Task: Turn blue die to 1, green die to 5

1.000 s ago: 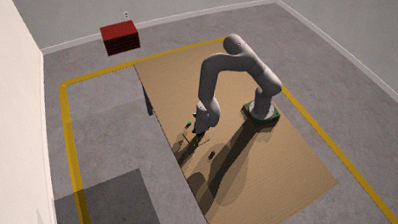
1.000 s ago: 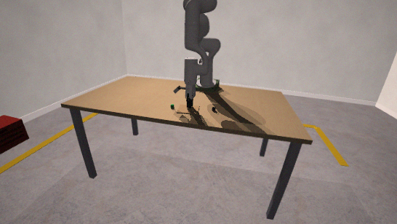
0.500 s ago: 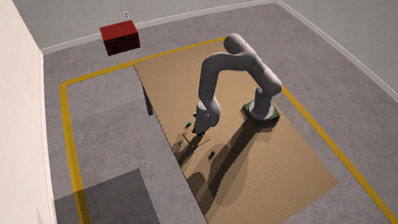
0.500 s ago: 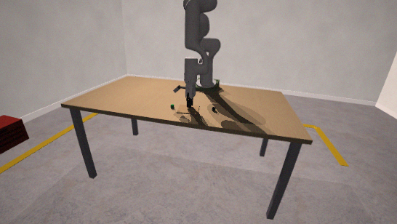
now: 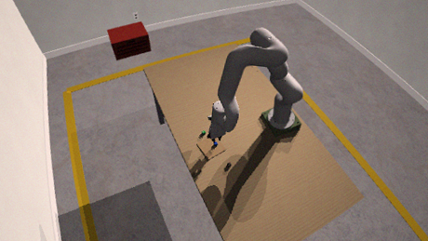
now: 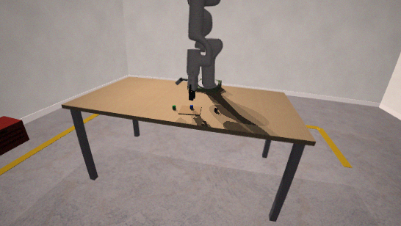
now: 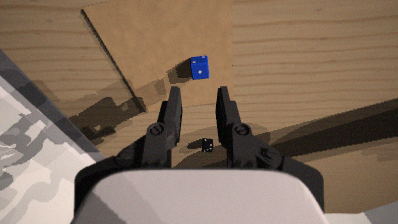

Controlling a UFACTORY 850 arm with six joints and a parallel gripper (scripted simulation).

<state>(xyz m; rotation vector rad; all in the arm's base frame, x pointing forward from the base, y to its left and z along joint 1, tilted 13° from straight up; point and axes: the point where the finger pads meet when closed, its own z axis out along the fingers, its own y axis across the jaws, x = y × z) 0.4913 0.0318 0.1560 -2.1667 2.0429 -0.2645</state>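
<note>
Now: the green die 40 mm ahead of my hand, 110 mm to the right of it and 80 mm below it. Also, from my hand: mat 30 mm ahead, 90 mm below; then black die 30 mm behind, 170 mm to the left, 80 mm below; then blue die 80 mm below.
</note>
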